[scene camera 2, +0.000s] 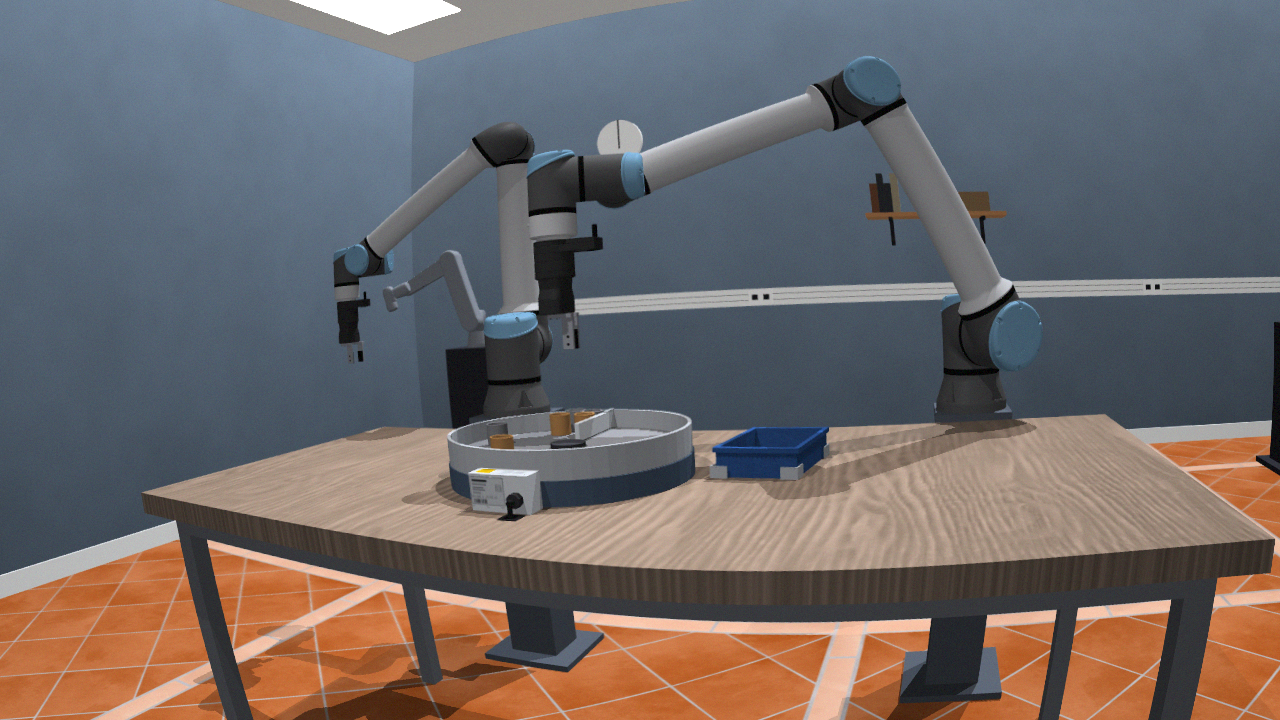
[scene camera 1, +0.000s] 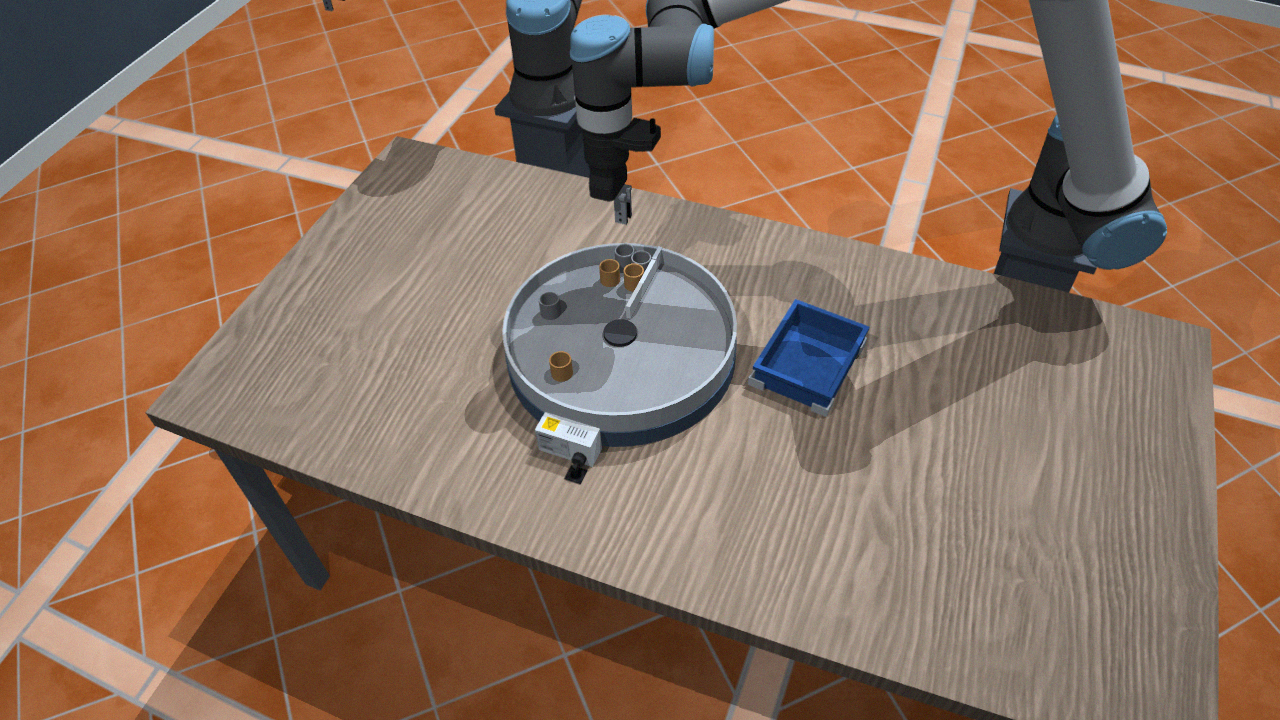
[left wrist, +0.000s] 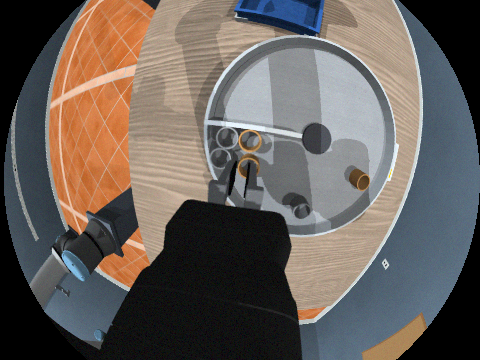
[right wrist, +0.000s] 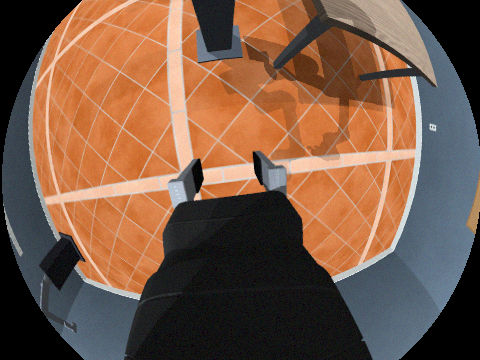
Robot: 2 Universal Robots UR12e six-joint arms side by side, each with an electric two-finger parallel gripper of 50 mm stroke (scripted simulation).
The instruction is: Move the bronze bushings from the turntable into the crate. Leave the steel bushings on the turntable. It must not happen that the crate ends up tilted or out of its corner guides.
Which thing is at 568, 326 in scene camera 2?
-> The left gripper.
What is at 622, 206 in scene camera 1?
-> The left gripper.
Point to a blue crate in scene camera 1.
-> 803, 360
